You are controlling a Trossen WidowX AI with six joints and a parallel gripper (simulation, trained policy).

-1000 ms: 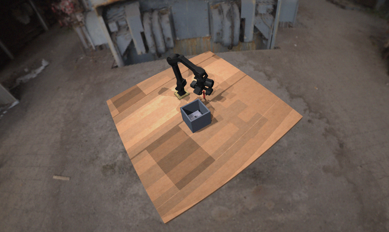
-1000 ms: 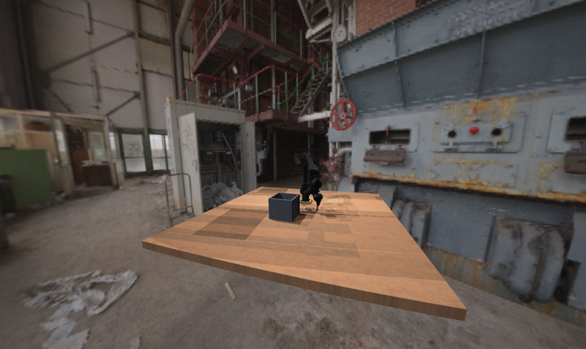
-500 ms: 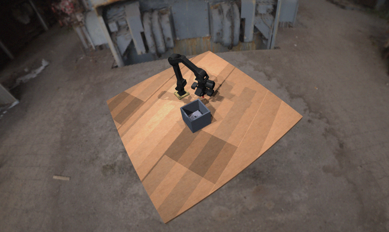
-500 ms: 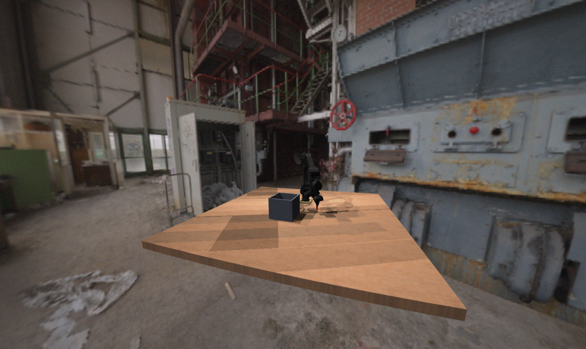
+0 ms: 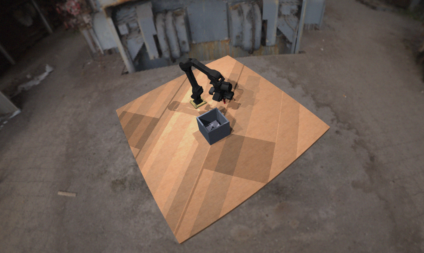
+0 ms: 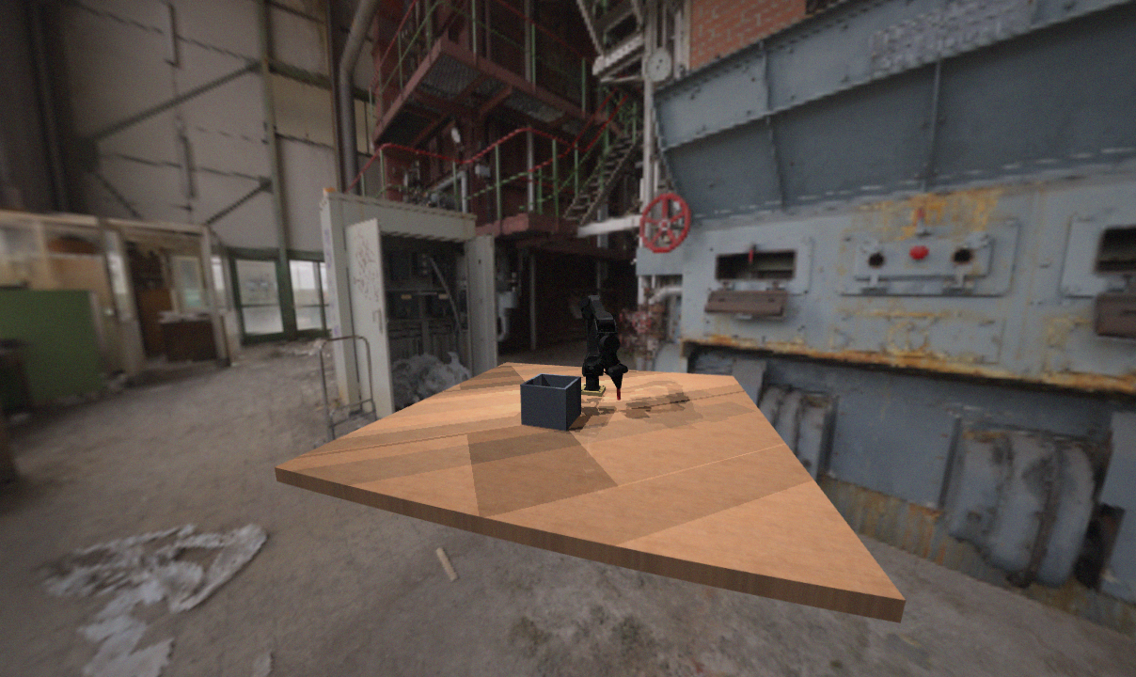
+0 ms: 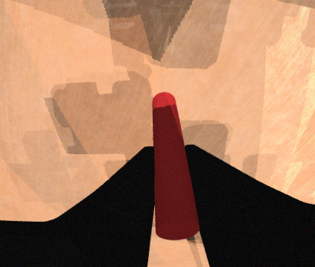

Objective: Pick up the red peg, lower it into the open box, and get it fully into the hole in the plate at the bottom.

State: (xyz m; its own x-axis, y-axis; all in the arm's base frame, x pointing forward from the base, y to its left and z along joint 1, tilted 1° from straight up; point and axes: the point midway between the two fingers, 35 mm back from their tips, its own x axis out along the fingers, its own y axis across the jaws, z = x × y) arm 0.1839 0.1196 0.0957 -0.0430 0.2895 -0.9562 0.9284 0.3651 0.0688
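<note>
Right now the plate is 15 cm ahead of my gripper tip, 22 cm to the right of it and 3 cm below it. The rest, counted from my gripper tip: red peg right at my gripper tip.
</note>
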